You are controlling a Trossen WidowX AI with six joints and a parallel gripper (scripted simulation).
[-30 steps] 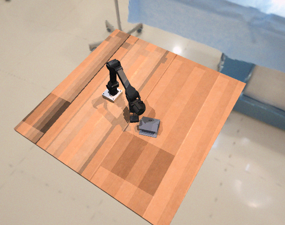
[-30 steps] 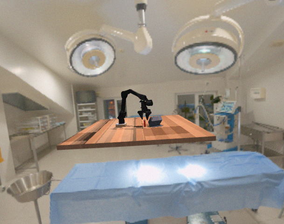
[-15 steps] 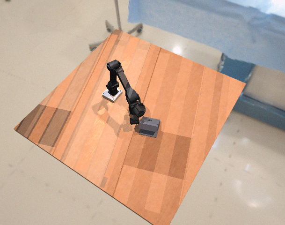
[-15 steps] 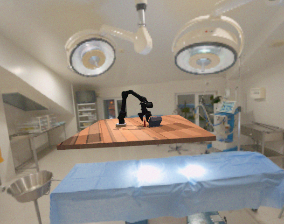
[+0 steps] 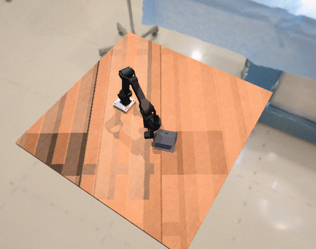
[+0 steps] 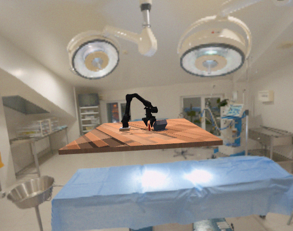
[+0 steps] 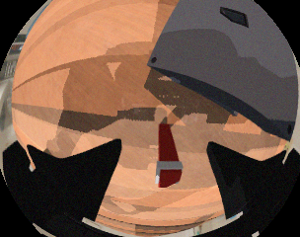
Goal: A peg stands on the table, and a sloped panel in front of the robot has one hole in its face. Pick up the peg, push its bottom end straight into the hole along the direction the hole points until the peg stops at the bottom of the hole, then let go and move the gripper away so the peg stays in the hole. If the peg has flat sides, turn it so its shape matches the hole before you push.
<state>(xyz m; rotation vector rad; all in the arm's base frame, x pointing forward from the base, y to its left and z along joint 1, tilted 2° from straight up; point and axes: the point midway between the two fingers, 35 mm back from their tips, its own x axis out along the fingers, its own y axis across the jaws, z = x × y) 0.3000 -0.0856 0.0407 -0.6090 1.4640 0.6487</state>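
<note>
Right now my gripper tip is 12 cm short of the grey sloped panel, 4 cm to the right of it and 2 cm below it. The rest, counted from my gripper tip: red peg (2 cm above).
</note>
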